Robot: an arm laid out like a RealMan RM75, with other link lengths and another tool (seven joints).
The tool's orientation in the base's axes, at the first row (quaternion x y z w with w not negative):
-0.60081, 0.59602, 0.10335, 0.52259
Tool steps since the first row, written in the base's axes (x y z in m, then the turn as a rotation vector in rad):
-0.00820, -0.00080, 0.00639, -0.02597, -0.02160, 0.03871
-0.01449, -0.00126, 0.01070, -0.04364, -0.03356, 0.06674
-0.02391, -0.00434, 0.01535, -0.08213, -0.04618, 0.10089
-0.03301, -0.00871, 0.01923, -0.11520, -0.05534, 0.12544
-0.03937, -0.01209, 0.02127, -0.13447, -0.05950, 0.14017
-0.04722, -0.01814, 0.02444, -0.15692, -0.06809, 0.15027
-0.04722, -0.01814, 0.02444, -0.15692, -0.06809, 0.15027
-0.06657, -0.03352, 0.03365, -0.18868, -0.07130, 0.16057
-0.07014, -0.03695, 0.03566, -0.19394, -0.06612, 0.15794
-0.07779, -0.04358, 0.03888, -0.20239, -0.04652, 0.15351
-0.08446, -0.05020, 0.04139, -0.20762, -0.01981, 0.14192
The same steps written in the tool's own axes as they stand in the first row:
-0.00649, 0.00333, -0.00745, -0.02275, -0.00368, -0.04592
-0.01111, 0.00622, -0.01280, -0.04116, -0.00633, -0.07584
-0.01524, 0.01084, -0.02182, -0.06932, 0.00491, -0.11928
-0.01792, 0.01527, -0.03132, -0.09096, 0.01743, -0.15327
-0.01910, 0.01861, -0.03792, -0.10460, 0.02481, -0.17238
-0.01989, 0.02193, -0.04775, -0.11294, 0.03601, -0.19439
-0.01989, 0.02193, -0.04775, -0.11294, 0.03601, -0.19439
-0.02261, 0.02928, -0.07293, -0.12720, 0.05616, -0.21710
-0.02298, 0.03033, -0.07816, -0.12980, 0.06315, -0.21470
-0.02340, 0.03330, -0.08835, -0.14067, 0.07739, -0.20227
-0.02304, 0.03584, -0.09773, -0.14966, 0.09440, -0.17980

